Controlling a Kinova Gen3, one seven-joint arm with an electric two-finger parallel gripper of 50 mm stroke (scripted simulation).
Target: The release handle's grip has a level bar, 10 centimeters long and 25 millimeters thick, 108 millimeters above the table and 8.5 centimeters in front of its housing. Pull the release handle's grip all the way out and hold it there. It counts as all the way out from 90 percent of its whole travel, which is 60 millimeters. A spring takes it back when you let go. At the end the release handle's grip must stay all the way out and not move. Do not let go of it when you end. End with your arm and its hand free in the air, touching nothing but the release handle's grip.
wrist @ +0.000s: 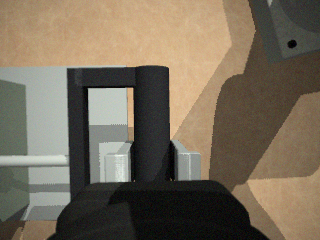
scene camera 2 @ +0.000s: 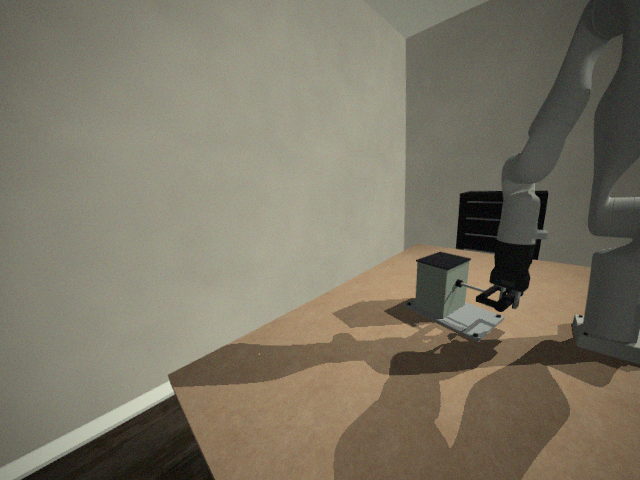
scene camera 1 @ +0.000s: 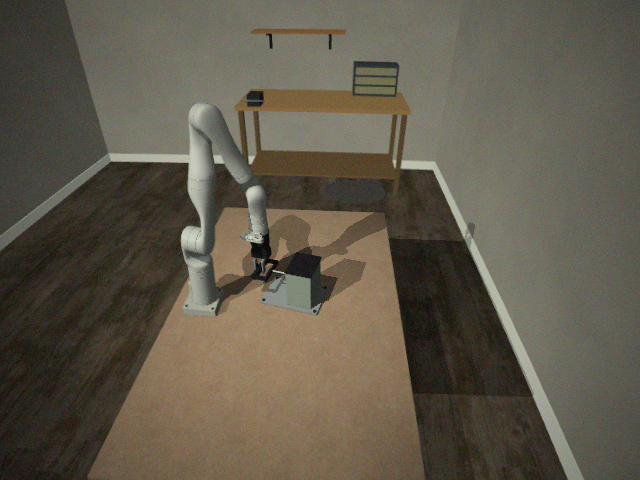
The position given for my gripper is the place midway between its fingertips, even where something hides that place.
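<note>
What I can see here is my gripper (scene camera 2: 508,305), (wrist: 152,154), visible in the wrist view too.
</note>
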